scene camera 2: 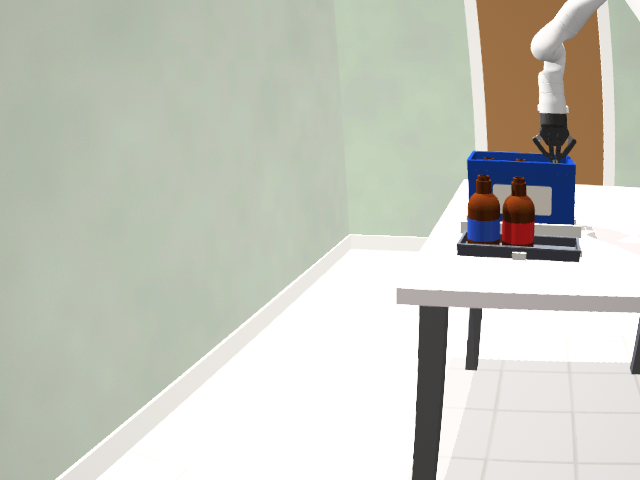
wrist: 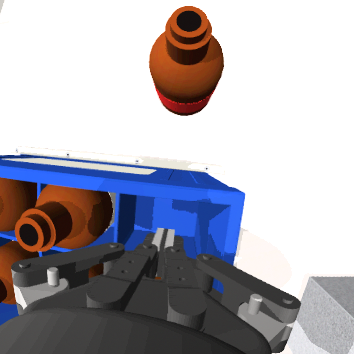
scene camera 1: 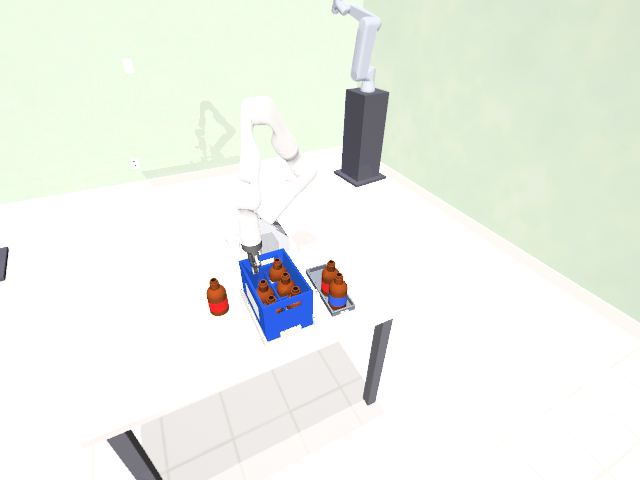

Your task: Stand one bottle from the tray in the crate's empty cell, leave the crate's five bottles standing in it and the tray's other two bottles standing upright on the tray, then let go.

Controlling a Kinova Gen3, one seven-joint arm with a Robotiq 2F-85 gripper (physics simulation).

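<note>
The blue crate stands on the table with several brown bottles in its cells. Its empty corner cell shows in the wrist view. My gripper is shut with nothing between its fingers. It points down at that corner cell, tips about at rim height; their exact depth is unclear. A red-label bottle stands upright on the table beside the crate. A red-label bottle and a blue-label bottle stand upright on the grey tray.
The crate stands between the loose bottle and the tray. The white table has an edge beyond the tray. A grey block shows at the wrist view's lower right. Another arm stands on a dark pedestal in the background.
</note>
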